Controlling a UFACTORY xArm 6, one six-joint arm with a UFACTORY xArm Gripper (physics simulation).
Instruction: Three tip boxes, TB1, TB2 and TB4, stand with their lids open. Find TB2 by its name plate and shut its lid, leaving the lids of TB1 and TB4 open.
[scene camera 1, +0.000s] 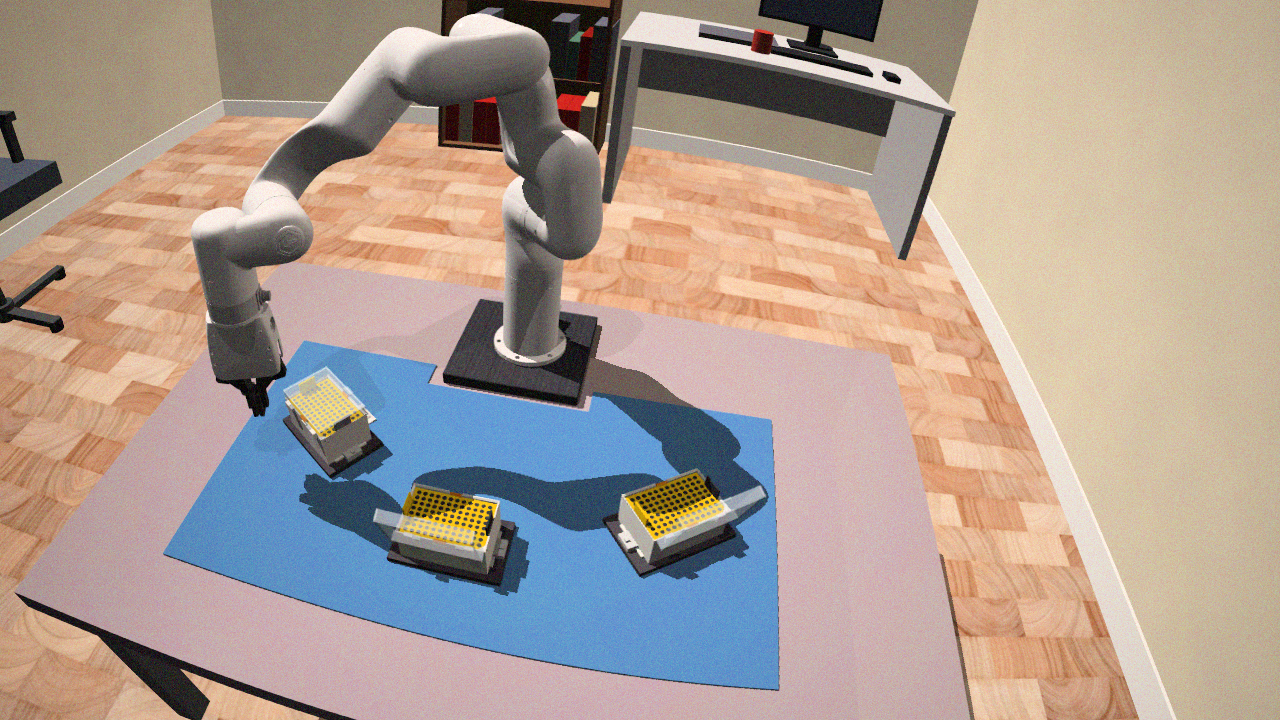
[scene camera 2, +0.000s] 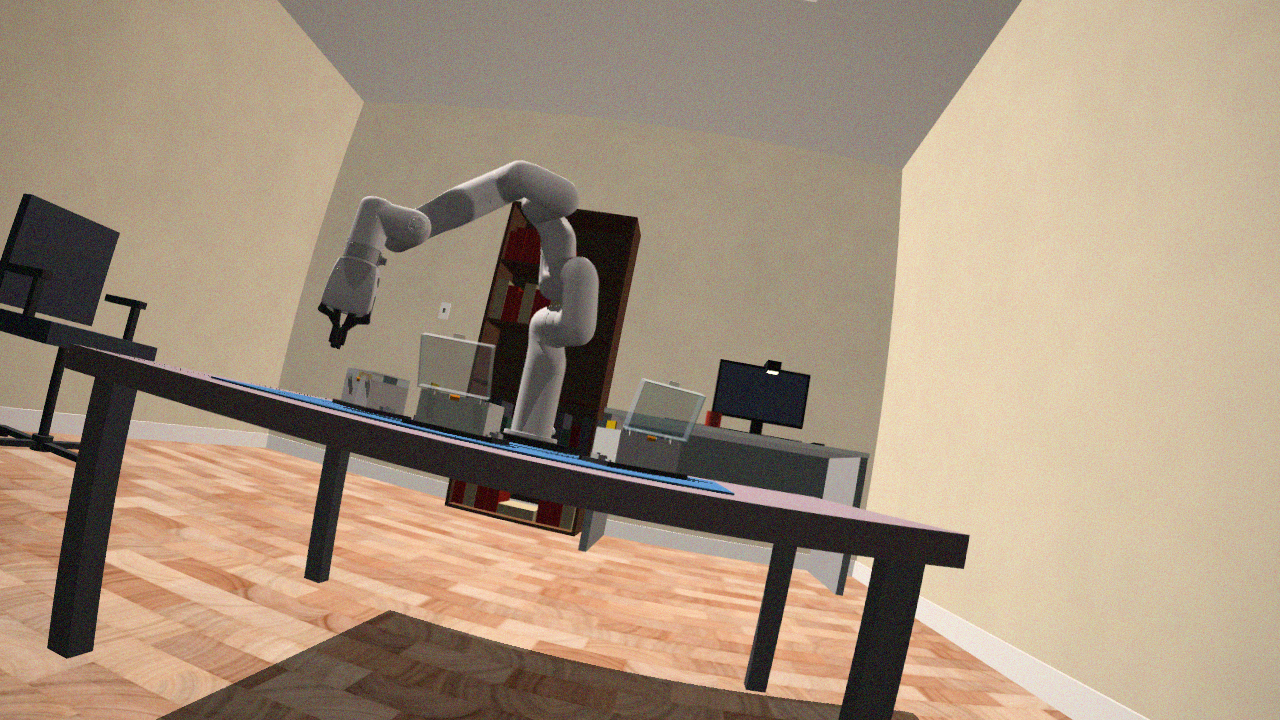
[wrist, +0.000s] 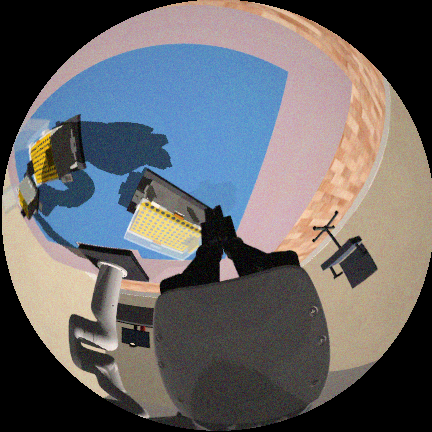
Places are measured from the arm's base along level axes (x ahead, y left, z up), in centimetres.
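Pixels of known places: gripper, fingertip midpoint: (scene camera 1: 260, 410) (scene camera 2: 335, 347) (wrist: 215, 216); arm's base, origin of the base link: (scene camera 1: 529, 343) (scene camera 2: 530, 438) (wrist: 111, 267).
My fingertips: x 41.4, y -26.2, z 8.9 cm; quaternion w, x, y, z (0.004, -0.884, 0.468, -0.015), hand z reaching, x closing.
Observation:
For each thing: its middle in the pictures, then the offset to it from my fingertips. "*": a spot on its surface instead. Level surfaces: height alone.
- left tip box, body centre: (scene camera 1: 333, 412) (wrist: 164, 226) (scene camera 2: 379, 393) dx -9.9, dy +5.6, dz -6.6 cm
- middle tip box, surface spot: (scene camera 1: 447, 548) * dx +8.1, dy +35.8, dz -0.6 cm
- right tip box, surface spot: (scene camera 1: 675, 535) * dx -3.1, dy +60.1, dz +1.1 cm
- blue mat, its level: dz -10.5 cm
The left tip box (scene camera 1: 344, 442) (scene camera 2: 377, 394) (wrist: 175, 199) has its clear lid (scene camera 1: 327, 400) lying down over the yellow rack; whether it is fully latched I cannot tell. The middle tip box (scene camera 1: 447, 548) (scene camera 2: 456, 415) (wrist: 44, 159) has its lid (scene camera 2: 456, 365) standing open. The right tip box (scene camera 1: 675, 535) (scene camera 2: 640, 450) (wrist: 27, 197) also has its lid (scene camera 1: 750, 503) (scene camera 2: 664, 410) open. No name plate is readable, so I cannot tell TB1, TB2 and TB4 apart here. My gripper (scene camera 1: 258, 408) (scene camera 2: 336, 342) (wrist: 215, 216) is shut and empty, above and just left of the left box in scene camera 1.
The boxes stand on dark bases on a blue mat (scene camera 1: 581, 608) (wrist: 210, 100) over the table (scene camera 1: 859, 537) (scene camera 2: 501, 474). The arm's black base plate (scene camera 1: 474, 353) stands behind the mat, between the left and right boxes. A desk (scene camera 1: 913, 161) and a bookshelf stand farther back.

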